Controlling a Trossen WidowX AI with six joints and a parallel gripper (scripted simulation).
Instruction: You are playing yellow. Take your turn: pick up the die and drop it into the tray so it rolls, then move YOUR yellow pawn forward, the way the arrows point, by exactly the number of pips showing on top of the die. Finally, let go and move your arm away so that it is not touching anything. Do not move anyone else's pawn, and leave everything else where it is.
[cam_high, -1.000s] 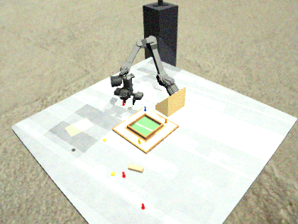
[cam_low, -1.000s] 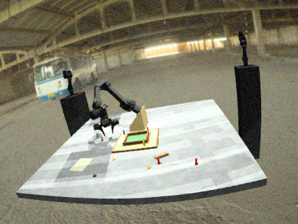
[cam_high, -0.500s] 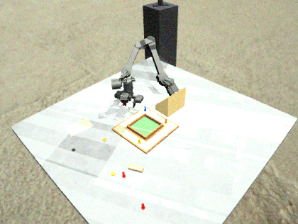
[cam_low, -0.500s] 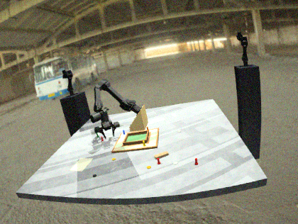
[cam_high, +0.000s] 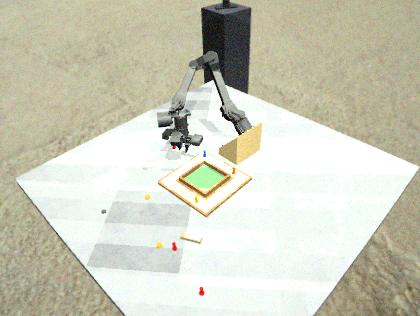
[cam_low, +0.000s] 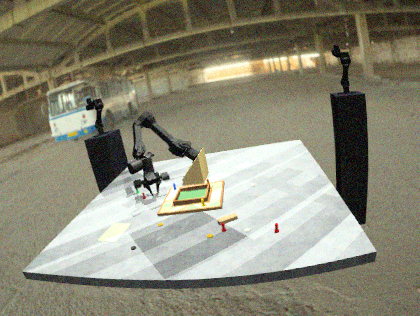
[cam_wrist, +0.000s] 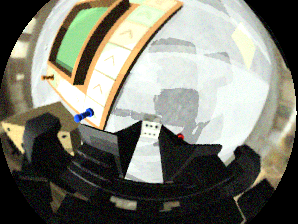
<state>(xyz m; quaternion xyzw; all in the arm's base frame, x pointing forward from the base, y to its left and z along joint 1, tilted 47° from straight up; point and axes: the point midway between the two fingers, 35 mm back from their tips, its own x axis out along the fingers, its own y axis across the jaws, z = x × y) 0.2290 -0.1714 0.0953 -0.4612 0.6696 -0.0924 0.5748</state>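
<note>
My gripper tip is 30 cm to the right of the yellow pawn, 15 cm short of it and 2 cm below it. Round my gripper tip: white die right at my gripper tip; then blue pawn 9 cm to the left, 5 cm behind, 2 cm above; then green pawn 14 cm to the right, 6 cm behind, 1 cm above.
</note>
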